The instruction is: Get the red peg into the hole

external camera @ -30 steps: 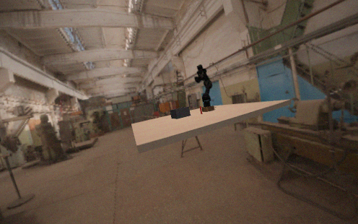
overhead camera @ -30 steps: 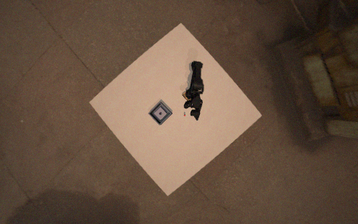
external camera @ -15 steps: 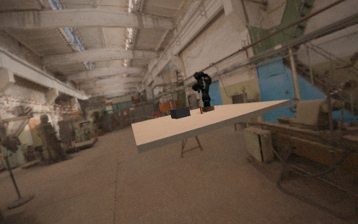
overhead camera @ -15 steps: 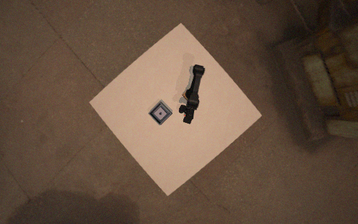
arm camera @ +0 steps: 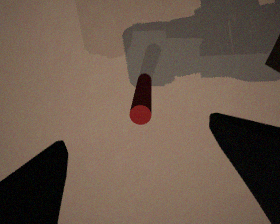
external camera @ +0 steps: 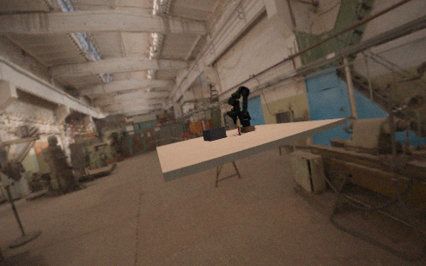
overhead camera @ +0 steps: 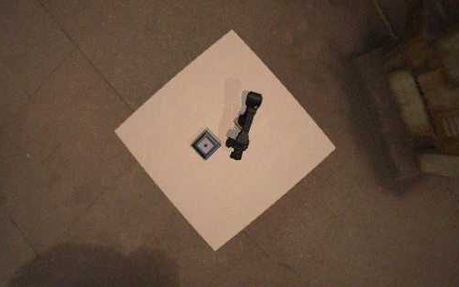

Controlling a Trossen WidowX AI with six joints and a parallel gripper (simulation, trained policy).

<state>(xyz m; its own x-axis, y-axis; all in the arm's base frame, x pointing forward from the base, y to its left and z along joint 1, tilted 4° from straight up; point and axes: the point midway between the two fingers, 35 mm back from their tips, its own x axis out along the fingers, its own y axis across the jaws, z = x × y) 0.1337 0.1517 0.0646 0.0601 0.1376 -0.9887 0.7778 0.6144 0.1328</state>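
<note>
The red peg is 50 mm below my gripper tip. Round my gripper tip: box: 200 mm ahead, 130 mm to the right, 70 mm below; plate: 200 mm ahead, 130 mm to the right, 50 mm below.
</note>
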